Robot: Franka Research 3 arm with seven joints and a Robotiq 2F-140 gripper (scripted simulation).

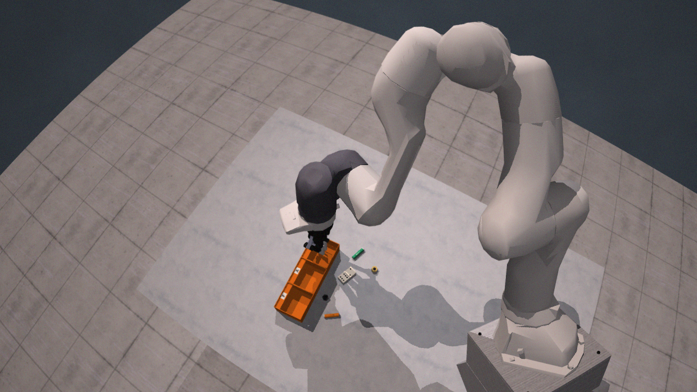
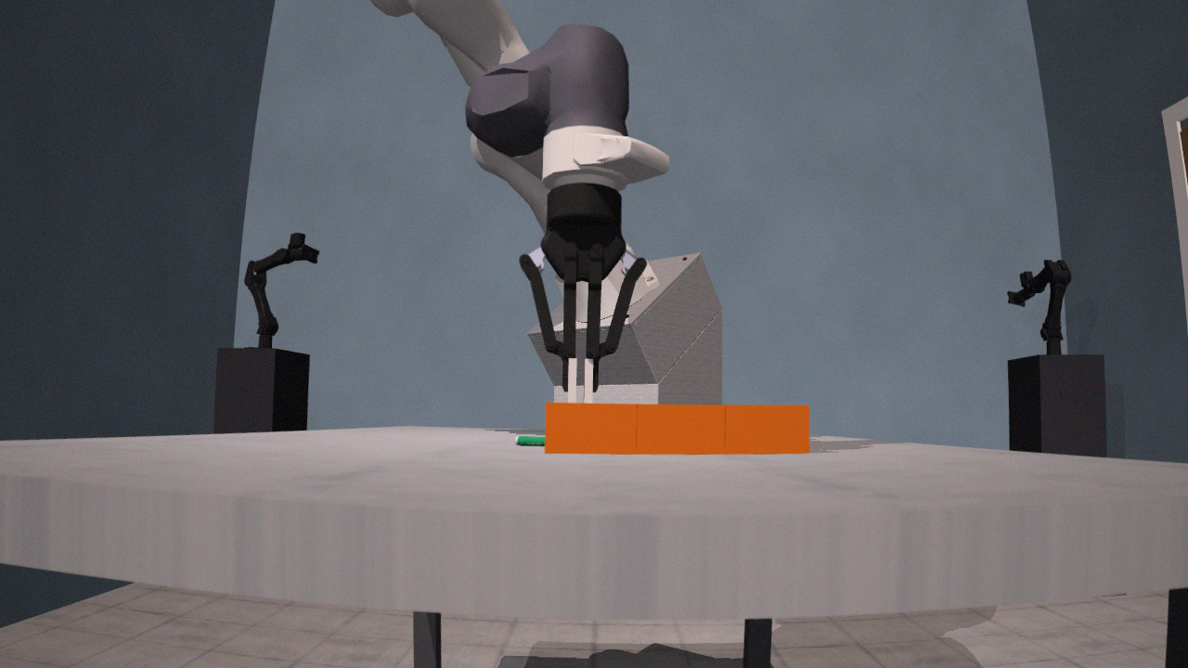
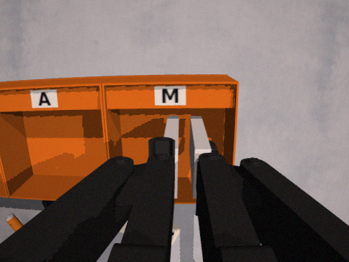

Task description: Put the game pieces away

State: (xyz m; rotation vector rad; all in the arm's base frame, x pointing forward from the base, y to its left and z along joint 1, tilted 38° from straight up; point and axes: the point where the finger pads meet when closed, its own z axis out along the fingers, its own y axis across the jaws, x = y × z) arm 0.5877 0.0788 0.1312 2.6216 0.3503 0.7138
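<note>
The orange bin lies 20 mm behind my hand, 90 mm to the left of it and 30 mm below it. The rest, counted from my hand: green cylinder: 90 mm behind, 60 mm to the right, 50 mm below; then black nut: 90 mm behind, 110 mm to the left, 50 mm below; then white domino: 100 mm behind, 10 mm to the left, 50 mm below.
</note>
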